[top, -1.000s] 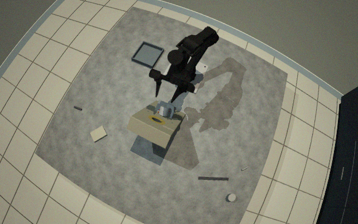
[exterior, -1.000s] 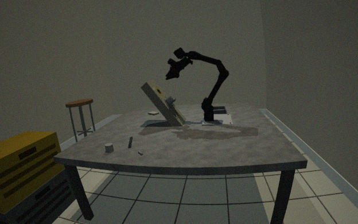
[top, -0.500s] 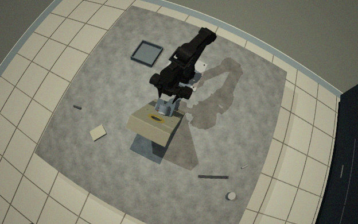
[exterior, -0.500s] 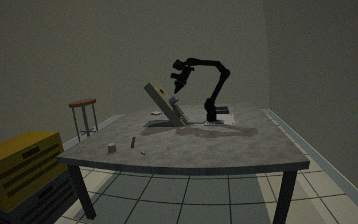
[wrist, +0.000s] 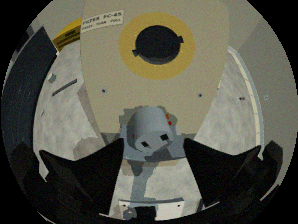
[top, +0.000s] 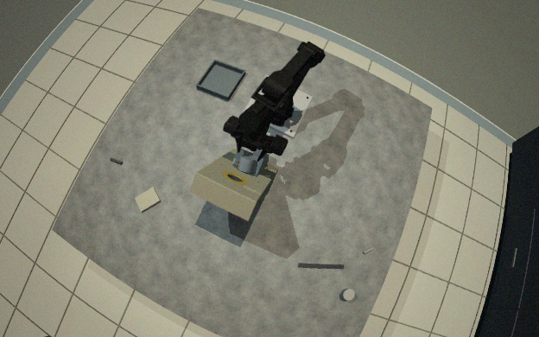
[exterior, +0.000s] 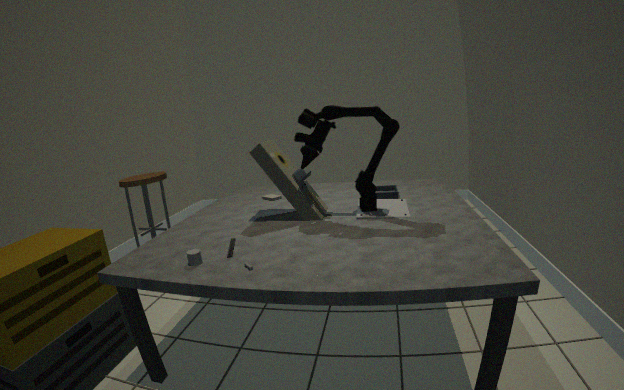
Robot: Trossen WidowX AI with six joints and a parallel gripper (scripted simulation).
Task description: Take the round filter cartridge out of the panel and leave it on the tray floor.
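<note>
My gripper tip is now 1 cm short of the round filter cartridge and 2 cm above it. The rest, counted from my gripper tip: flat blue-grey tray: 36 cm behind, 23 cm to the right, 19 cm below; tan service panel: 6 cm ahead, 1 cm to the right, 4 cm below; beige tile: 21 cm ahead, 33 cm to the right, 19 cm below.
</note>
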